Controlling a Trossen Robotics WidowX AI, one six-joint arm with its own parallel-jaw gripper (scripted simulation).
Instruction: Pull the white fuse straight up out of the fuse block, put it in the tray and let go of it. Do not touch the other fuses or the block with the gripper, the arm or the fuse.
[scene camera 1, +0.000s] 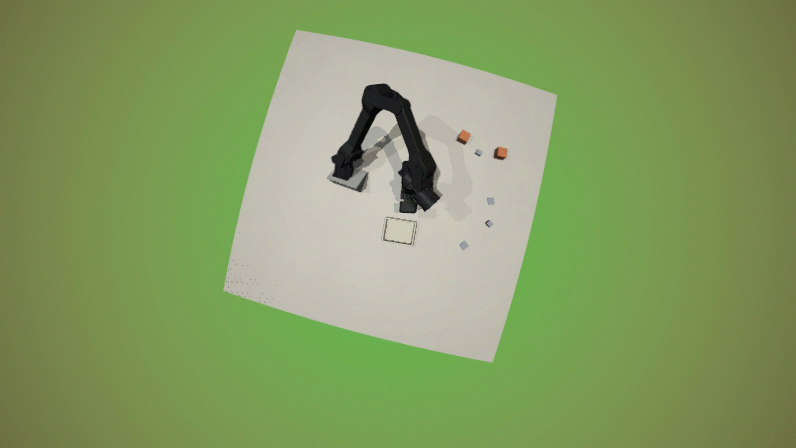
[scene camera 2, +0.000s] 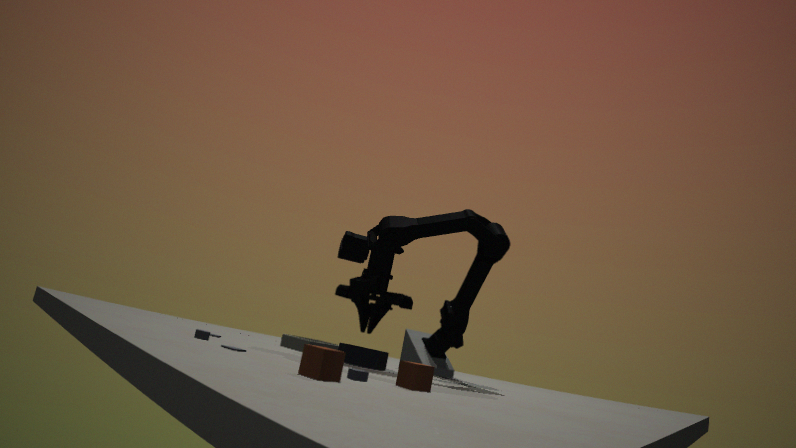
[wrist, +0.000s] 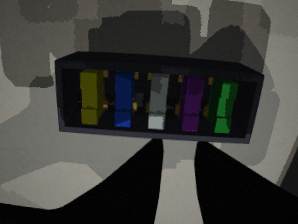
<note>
In view: my gripper (scene camera 2: 365, 333), a blue fuse (wrist: 123, 81), a pale tray (scene camera 1: 395, 231), a yellow fuse (wrist: 92, 80) and a green fuse (wrist: 224, 92).
My gripper is seen too in the wrist view (wrist: 178, 150).
</note>
